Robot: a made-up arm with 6 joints.
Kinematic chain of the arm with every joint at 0, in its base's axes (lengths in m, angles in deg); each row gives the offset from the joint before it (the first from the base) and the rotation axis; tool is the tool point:
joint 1: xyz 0 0 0.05 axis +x
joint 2: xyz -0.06 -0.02 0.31 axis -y
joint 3: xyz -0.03 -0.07 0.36 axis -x
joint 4: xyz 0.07 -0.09 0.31 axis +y
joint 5: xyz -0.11 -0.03 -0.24 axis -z
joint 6: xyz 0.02 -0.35 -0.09 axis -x
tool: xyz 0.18 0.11 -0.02
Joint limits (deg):
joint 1: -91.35..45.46
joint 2: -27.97..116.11
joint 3: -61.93..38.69
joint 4: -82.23..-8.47
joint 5: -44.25..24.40
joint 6: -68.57..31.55
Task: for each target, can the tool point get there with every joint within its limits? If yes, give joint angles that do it. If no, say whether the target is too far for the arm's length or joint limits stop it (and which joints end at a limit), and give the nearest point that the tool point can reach.
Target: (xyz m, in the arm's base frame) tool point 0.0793 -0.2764 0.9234
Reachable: yes | joints -17.02 6.13 -3.25 -31.34 15.94 -47.19
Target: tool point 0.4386 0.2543 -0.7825
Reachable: no: joint limits stop it (at a limit: joint 1, joint 2, joint 3, joint 5, joint 6) | nearest point 0.2927 -0.3755 -0.1305 | short by 0.918 m
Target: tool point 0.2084 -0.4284 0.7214
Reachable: yes | joints -6.51 12.11 -43.66 -55.86 4.32 -26.59
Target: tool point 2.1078 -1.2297 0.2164
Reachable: no: too far | nearest point 0.7359 -0.8116 0.3878 | short by 1.444 m
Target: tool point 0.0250 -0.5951 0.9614
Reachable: yes | joints 10.70 25.30 19.11 -48.86 4.01 16.85
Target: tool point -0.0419 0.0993 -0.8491
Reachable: no: joint limits stop it (at a limit: joint 1, joint 2, joint 3, joint 5, joint 6) | nearest point 0.2114 -0.3179 -0.0777 | short by 0.913 m
